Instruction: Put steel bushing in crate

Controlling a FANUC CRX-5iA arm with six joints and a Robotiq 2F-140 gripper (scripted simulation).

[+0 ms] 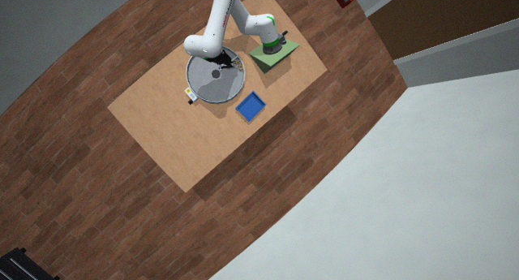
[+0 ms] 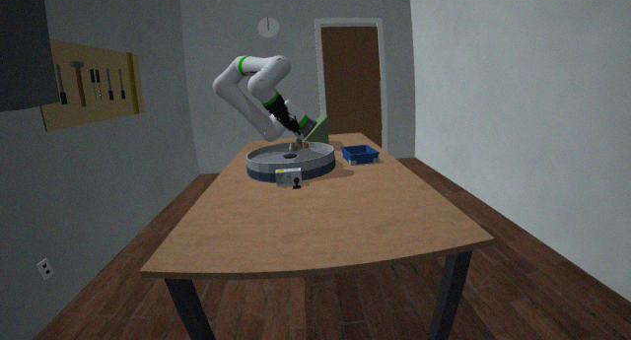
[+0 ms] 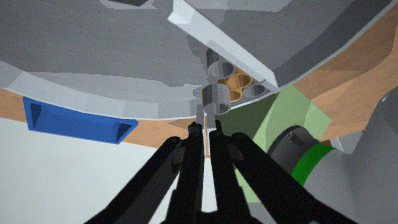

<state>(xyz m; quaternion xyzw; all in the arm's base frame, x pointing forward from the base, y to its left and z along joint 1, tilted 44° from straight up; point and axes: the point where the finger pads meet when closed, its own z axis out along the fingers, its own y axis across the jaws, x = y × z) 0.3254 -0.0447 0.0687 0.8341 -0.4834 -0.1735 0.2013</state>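
Now: hand 90 mm short of the blue crate, 290 mm to the right of it and 110 mm above it. Round my hand: round grey turning table: 120 mm ahead, 50 mm to the right, 80 mm below.
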